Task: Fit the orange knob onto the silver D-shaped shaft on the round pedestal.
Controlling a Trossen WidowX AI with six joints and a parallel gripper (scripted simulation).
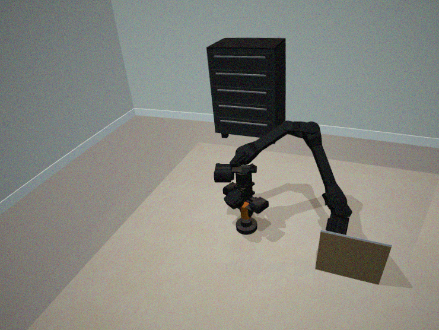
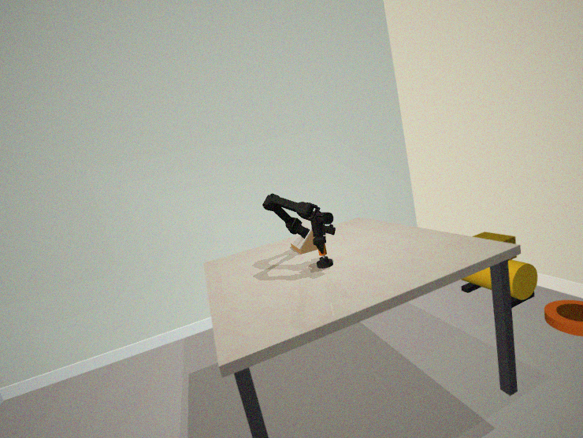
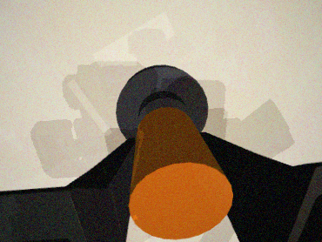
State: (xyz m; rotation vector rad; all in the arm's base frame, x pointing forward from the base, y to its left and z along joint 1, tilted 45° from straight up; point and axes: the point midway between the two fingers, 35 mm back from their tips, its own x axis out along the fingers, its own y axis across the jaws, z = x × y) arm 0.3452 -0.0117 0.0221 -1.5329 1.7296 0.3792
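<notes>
The orange knob lies 30 mm above my gripper tip. Also, from my gripper tip: dark round pedestal (40 mm below).
</notes>
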